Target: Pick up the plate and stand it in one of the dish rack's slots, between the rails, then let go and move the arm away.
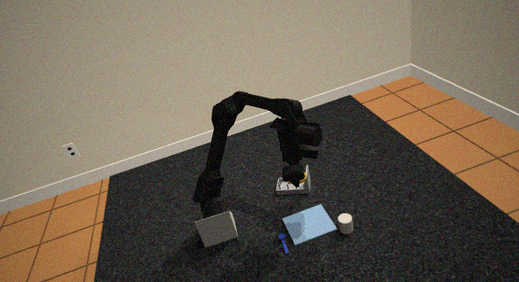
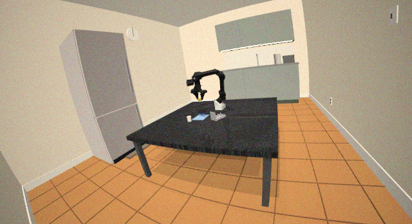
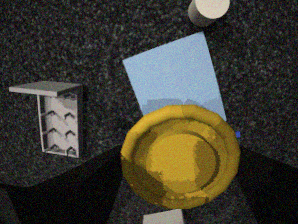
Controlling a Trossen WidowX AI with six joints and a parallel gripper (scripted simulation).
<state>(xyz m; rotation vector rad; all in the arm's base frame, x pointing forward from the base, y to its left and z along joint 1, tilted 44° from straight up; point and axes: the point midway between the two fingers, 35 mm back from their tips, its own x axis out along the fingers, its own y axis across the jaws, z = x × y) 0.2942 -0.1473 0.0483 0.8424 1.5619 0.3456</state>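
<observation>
Right now the grey dish rack is 20 mm ahead of my gripper tip, 180 mm to the left of it and 160 mm below it. The rest, counted from my gripper tip: mat (20 mm to the right, 180 mm below); yellow plate (10 mm above); white cup (110 mm ahead, 100 mm to the right, 160 mm below).
</observation>
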